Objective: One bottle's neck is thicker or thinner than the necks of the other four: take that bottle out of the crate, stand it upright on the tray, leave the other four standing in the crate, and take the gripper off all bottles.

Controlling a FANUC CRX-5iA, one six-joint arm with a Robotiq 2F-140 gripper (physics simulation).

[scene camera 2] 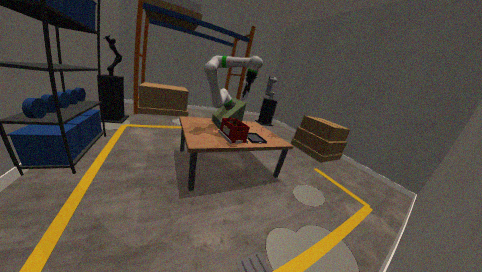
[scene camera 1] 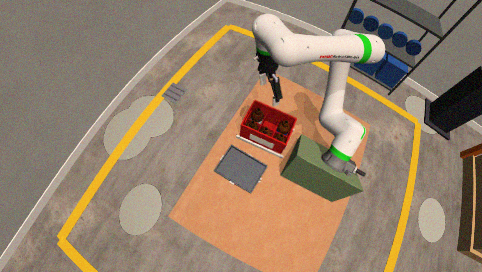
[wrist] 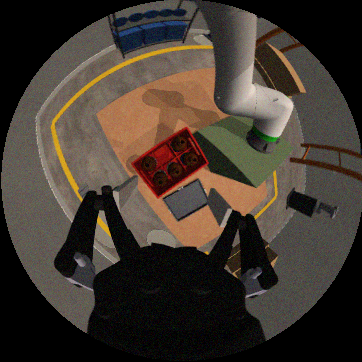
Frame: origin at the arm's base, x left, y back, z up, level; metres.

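Where they show: gripper, between the fingertips: [scene camera 2: 243,99] [scene camera 1: 269,94] [wrist: 173,189]; arm's base, origin of its link: [scene camera 2: 230,106] [scene camera 1: 333,164] [wrist: 260,141].
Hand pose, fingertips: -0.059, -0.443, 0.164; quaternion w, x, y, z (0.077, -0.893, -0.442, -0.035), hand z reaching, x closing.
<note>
Things, the pixels of their top centre, and the offset from my fingertips, as dx, dy, dz. "spot": a spot on its surface instead. Level surfaces: height alone.
- red crate, centre of its top: [wrist: 171,162] [scene camera 1: 270,121] [scene camera 2: 235,122] -0.018, +0.036, -0.253
- left bottle, centre of its top: [wrist: 159,181] +0.034, -0.044, -0.265
- middle bottle, centre of its top: [wrist: 176,171] +0.029, +0.040, -0.265
- right bottle, centre of its top: [wrist: 194,159] +0.018, +0.132, -0.265
- grey tray, a spot on its surface: [scene camera 1: 240,169] [wrist: 187,200] spot: +0.260, +0.024, -0.423
- orange-brown table, height of its surface: dz -0.428
- pale strip, a spot on its surface: [scene camera 1: 259,146] spot: +0.084, +0.046, -0.401
The red crate [scene camera 1: 278,146] [scene camera 2: 241,134] [wrist: 186,177] stands on the table and holds five brown bottles. In the wrist view, one bottle [wrist: 149,163] and another bottle [wrist: 179,143] flank a bottle-free middle compartment in the far row. The near row holds a left bottle [wrist: 160,179], a middle bottle [wrist: 174,169] and a right bottle [wrist: 191,159]. Their necks are too small to compare surely. The grey tray [scene camera 1: 240,169] [scene camera 2: 257,138] [wrist: 186,200] lies beside the crate, with no bottle on it. My gripper [scene camera 1: 269,90] [scene camera 2: 246,92] [wrist: 173,189] is open and empty, high above the table.
The green block [scene camera 1: 320,175] [wrist: 240,155] under the arm's base stands beside the crate and tray on the orange-brown table [scene camera 1: 210,210] [scene camera 2: 200,142]. A pale strip [scene camera 1: 259,146] runs along the crate's tray side. Stacked brown boxes [scene camera 2: 320,137] stand on the floor beyond the table.
</note>
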